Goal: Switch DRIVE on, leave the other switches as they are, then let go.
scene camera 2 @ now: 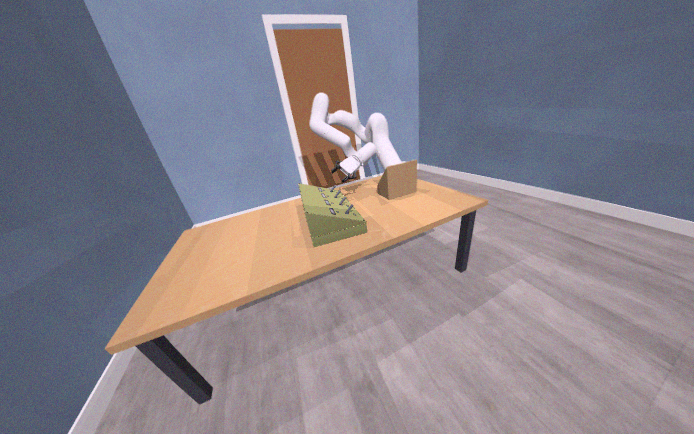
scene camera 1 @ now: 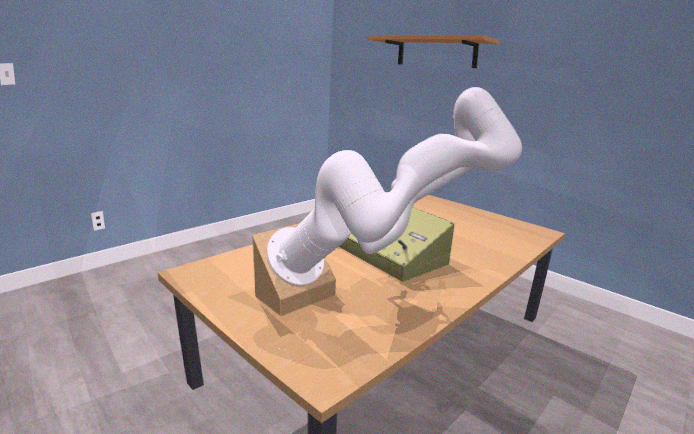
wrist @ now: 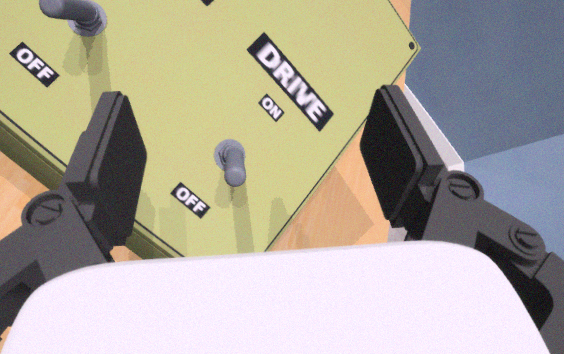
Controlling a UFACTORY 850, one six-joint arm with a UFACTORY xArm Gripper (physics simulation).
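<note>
The DRIVE switch lever (wrist: pixel 235 174) (scene camera 1: pixel 402 245) stands on the green sloped panel (wrist: pixel 160 65) (scene camera 1: pixel 435 220) (scene camera 2: pixel 332 230). In the wrist view its tip leans down from its base, toward the OFF label (wrist: pixel 190 200) and away from the ON label (wrist: pixel 271 107). The DRIVE nameplate (wrist: pixel 290 81) is beyond ON. My gripper (wrist: pixel 255 118) (scene camera 2: pixel 341 174) is open and empty above the panel, its fingers spread on both sides of the lever and apart from it. In scene camera 1 the arm hides the gripper.
A neighbouring switch lever (wrist: pixel 62 8) stands beyond the left finger, with its own OFF label (wrist: pixel 34 64). Several levers stand in a row along the panel. The panel and the arm's wooden base block (scene camera 1: pixel 307 299) (scene camera 2: pixel 401 180) are on the table (scene camera 1: pixel 358 368) (scene camera 2: pixel 230 266).
</note>
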